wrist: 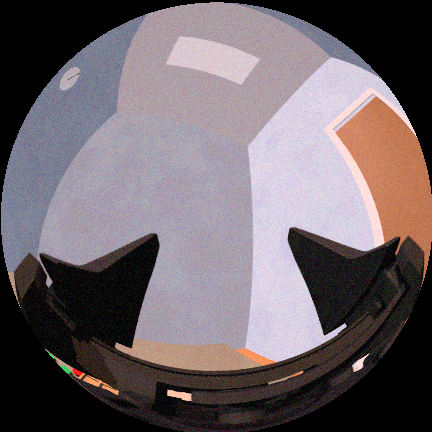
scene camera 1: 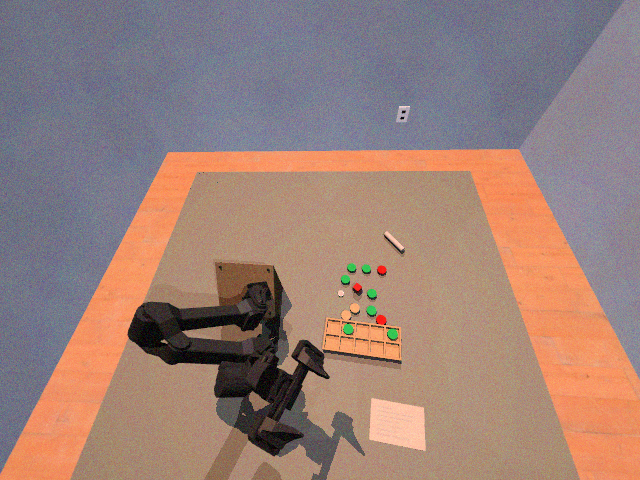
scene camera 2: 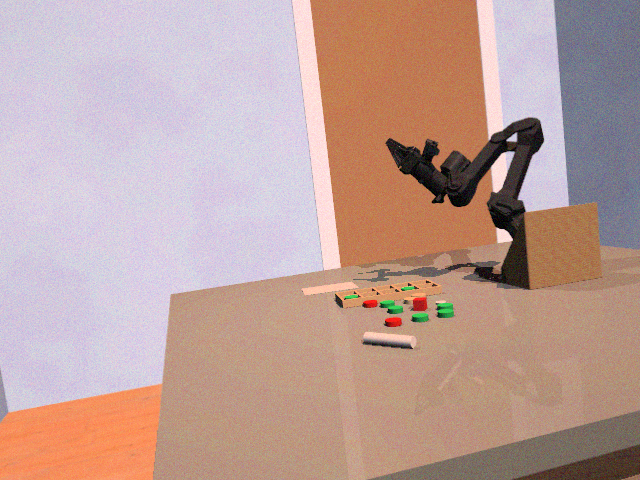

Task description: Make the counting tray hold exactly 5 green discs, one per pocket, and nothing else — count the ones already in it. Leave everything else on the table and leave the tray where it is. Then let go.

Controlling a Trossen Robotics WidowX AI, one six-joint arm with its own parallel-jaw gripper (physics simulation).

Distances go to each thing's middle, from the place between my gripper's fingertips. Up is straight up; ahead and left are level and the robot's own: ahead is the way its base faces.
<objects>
My gripper is now 13 cm short of the wooden counting tray (scene camera 1: 367, 339), 17 cm to the right of it and 38 cm above it.
</objects>
